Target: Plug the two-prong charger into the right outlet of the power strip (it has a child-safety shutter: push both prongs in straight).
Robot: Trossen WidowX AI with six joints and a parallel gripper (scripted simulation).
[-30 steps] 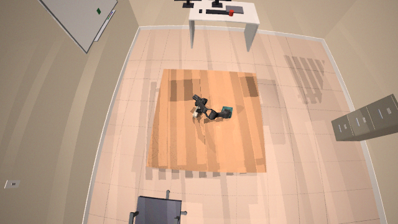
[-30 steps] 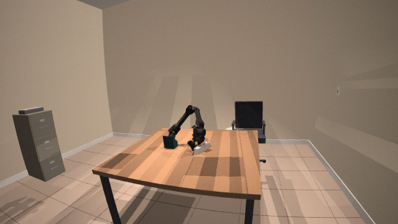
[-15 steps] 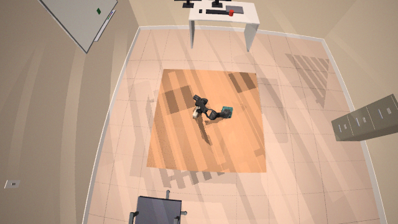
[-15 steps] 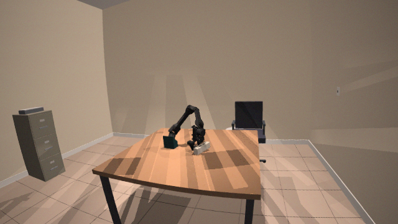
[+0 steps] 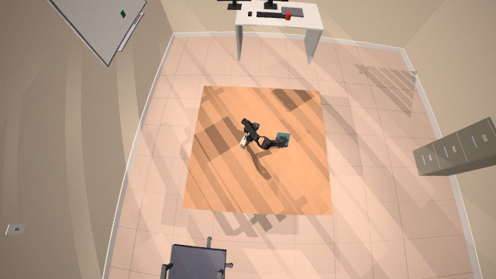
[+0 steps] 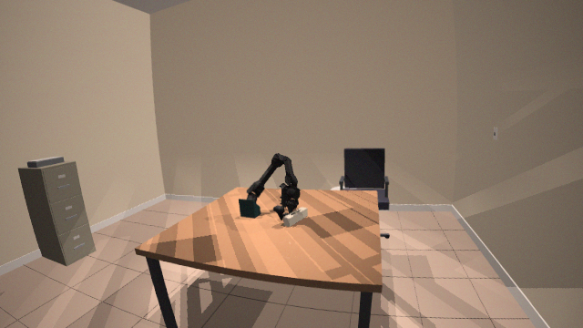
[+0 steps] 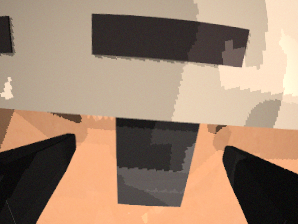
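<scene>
My gripper tip is now 3 cm short of the dark two-prong charger, 1 cm to the left of it and 1 cm below it.
</scene>
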